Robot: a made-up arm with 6 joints. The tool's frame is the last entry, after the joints.
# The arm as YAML. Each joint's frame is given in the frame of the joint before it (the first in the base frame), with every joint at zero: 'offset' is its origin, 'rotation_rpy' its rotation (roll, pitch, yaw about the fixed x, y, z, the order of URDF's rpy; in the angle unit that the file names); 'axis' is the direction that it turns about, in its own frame. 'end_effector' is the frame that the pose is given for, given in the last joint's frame.
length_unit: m
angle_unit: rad
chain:
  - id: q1
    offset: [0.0, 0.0, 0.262]
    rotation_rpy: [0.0, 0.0, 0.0]
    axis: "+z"
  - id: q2
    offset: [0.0, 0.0, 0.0]
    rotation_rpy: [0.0, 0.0, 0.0]
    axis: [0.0, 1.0, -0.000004]
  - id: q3
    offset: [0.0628, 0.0, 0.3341]
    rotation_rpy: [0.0, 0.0, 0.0]
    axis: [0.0, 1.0, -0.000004]
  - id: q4
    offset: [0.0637, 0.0, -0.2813]
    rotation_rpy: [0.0, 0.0, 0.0]
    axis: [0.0, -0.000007, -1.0]
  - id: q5
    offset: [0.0, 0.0, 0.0]
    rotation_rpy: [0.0, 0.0, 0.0]
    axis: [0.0, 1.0, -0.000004]
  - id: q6
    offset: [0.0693, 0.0, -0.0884]
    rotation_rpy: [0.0, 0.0, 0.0]
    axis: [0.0, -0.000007, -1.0]
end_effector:
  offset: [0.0, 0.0, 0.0]
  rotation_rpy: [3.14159, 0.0, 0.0]
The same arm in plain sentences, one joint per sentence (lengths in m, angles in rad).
The arm has six revolute joints in a row. What follows holds with every joint at zero, and every direction is one of the base frame's. The first joint lies 0.262 m along +z from the base frame's origin and rotates about +z. The second joint lies at the same point as the first joint and rotates about +y. The third joint lies 0.0628 m along +x and 0.3341 m along +z from the second joint and rotates about +y. The fourth joint lies 0.0637 m along +x and 0.2813 m along -z from the third joint and rotates about -z. The fifth joint lies at the same point as the fourth joint and rotates about +y. The sixth joint lies 0.0693 m along +x and 0.0884 m along -z from the fifth joint and rotates about -z. The tool frame, which is the frame that the pose is given for, lies at the same point as the sixth joint; its axes are the base frame's turned by roll 3.1416, pitch 0 and yaw 0 rad (as in URDF: about the fixed x, then y, then z).
